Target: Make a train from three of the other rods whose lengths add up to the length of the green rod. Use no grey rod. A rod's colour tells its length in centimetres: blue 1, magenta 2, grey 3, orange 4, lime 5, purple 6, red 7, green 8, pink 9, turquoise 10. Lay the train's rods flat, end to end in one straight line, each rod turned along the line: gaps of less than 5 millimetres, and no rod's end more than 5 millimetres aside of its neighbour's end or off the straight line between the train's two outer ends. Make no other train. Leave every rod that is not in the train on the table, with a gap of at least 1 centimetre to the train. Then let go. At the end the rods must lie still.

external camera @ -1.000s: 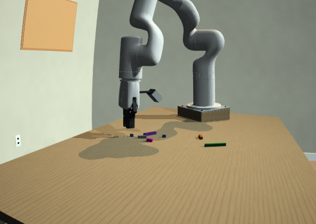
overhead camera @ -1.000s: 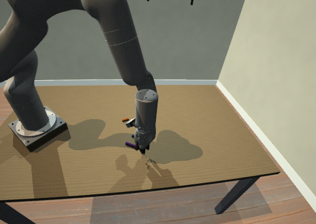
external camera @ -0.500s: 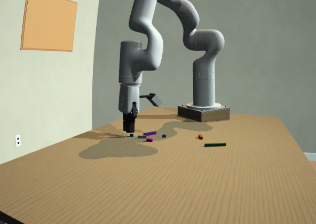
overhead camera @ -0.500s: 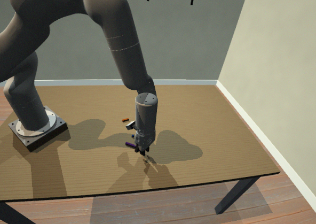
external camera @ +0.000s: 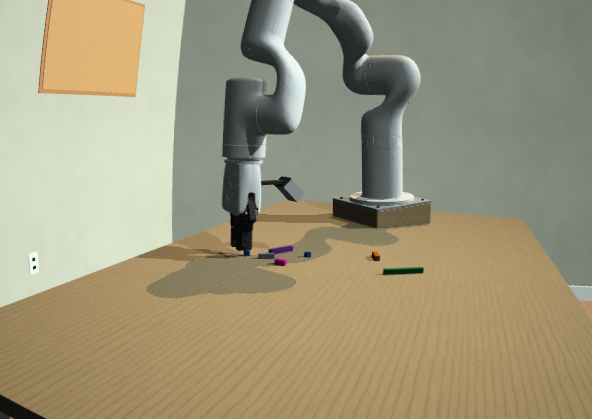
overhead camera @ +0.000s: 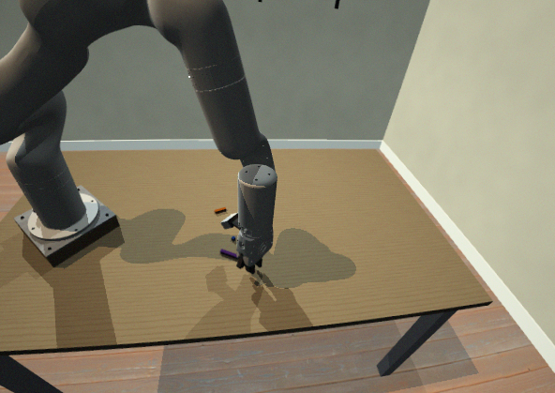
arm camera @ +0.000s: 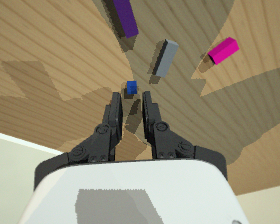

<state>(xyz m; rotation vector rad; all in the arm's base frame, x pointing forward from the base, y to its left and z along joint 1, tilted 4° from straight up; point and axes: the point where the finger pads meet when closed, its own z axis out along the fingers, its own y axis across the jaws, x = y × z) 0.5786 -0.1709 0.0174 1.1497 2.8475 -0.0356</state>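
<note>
My hand is 50 mm to the right of the grey rod, 30 mm above it and 10 mm past it. Also, from my hand: orange rod: 250 mm to the left, 110 mm behind, 30 mm below; then magenta rod: 90 mm to the left, 30 mm below, 20 mm ahead; then purple rod: 70 mm behind, 60 mm to the left, 30 mm below.
</note>
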